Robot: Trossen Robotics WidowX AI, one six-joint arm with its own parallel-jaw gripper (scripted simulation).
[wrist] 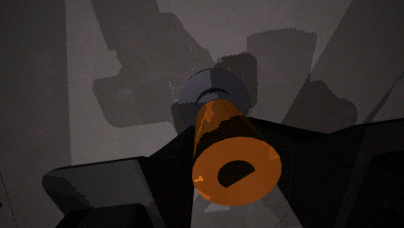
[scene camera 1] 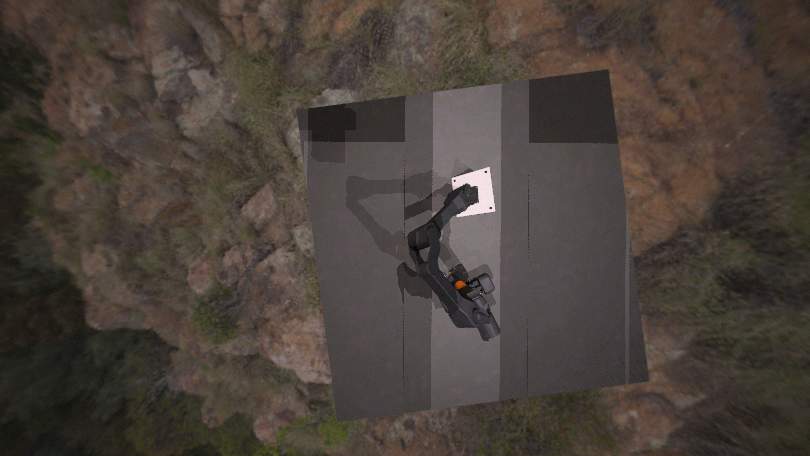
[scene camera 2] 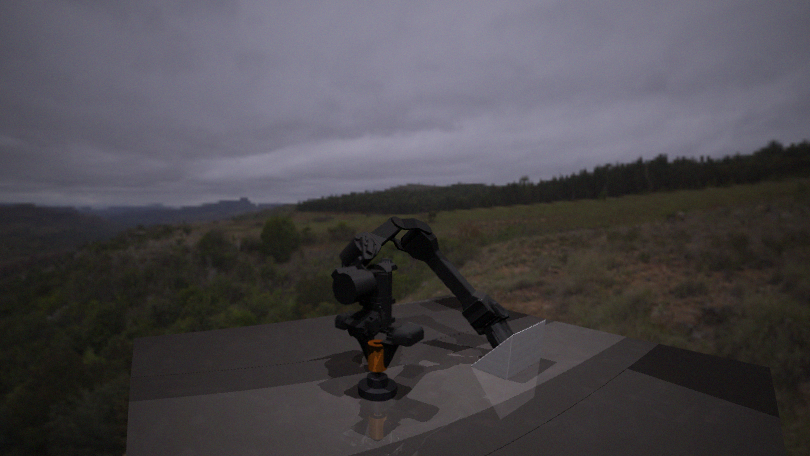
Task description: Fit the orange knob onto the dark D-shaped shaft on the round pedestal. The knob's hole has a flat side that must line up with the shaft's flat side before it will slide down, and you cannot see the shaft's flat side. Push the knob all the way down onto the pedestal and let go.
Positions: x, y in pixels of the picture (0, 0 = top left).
Labels:
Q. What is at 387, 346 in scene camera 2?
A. My gripper.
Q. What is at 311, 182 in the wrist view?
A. My gripper.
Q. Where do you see a round dark pedestal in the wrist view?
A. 210, 84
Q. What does my gripper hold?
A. An orange knob.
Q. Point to a round dark pedestal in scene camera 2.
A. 376, 386

